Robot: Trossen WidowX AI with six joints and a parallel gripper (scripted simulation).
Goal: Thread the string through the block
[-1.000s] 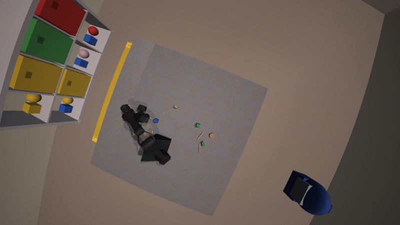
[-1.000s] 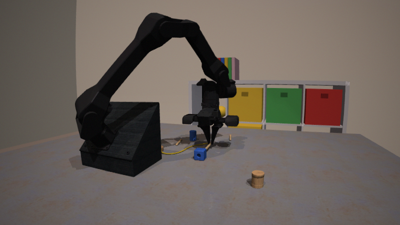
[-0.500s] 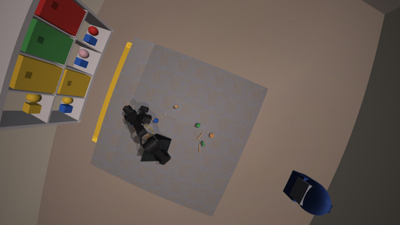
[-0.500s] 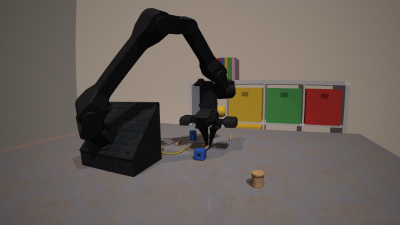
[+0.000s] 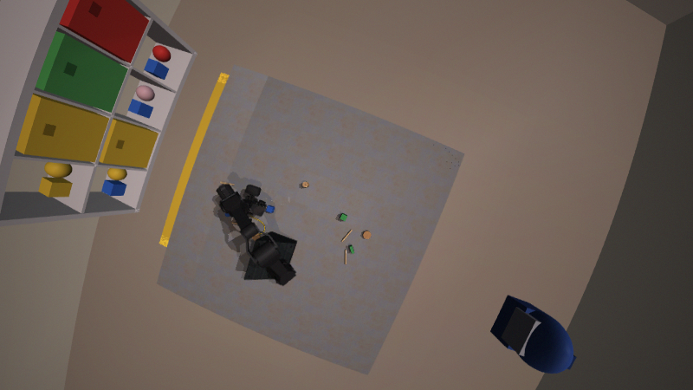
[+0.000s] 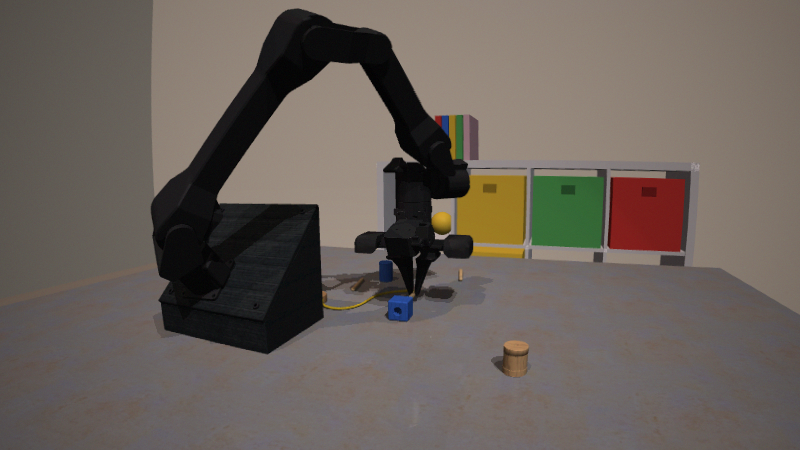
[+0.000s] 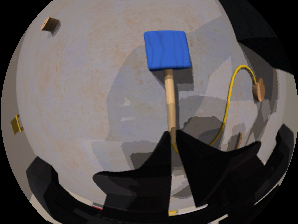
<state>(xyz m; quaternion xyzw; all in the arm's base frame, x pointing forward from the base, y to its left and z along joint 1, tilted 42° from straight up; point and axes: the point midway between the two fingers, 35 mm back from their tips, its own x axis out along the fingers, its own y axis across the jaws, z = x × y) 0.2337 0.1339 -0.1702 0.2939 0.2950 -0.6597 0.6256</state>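
Right now my gripper tip is 80 mm to the left of the blue block. Round my gripper tip: blue cylinder: 120 mm to the left, 90 mm behind, 10 mm above; then wooden cylinder: 210 mm to the right, 170 mm ahead.
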